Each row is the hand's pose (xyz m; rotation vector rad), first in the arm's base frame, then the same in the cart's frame.
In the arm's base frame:
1: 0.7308 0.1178 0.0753 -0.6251 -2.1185 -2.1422
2: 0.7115 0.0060 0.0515 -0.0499 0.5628 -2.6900
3: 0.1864 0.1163 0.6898 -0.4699 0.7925 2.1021
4: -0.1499 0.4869 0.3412 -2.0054 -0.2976 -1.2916
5: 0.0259 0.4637 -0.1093 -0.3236 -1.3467 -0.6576
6: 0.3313 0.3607 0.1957 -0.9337 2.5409 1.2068
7: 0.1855 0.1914 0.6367 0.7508 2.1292 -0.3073
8: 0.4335 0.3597 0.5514 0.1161 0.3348 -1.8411
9: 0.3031 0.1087 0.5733 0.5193 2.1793 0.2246
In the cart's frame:
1: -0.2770 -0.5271 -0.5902 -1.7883 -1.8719 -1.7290
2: -0.3575 -0.6086 -0.5729 0.6793 -0.5568 2.7065
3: -0.3218 -0.2692 0.1879 0.3066 1.1979 1.6483
4: -0.5601 0.2452 -0.0370 -2.5521 0.5277 -0.9581
5: -0.6928 0.1574 -0.4943 -0.9340 -0.7319 -0.8852
6: -0.3688 -0.1136 -0.3584 -0.1824 -2.7802 -1.1815
7: -0.3144 -0.2026 0.1248 1.3300 2.3369 -1.0377
8: -0.1076 -0.1918 -0.1081 -0.4389 0.6453 -2.4464
9: -0.3079 -0.3320 0.0359 1.2354 2.4379 -0.3980

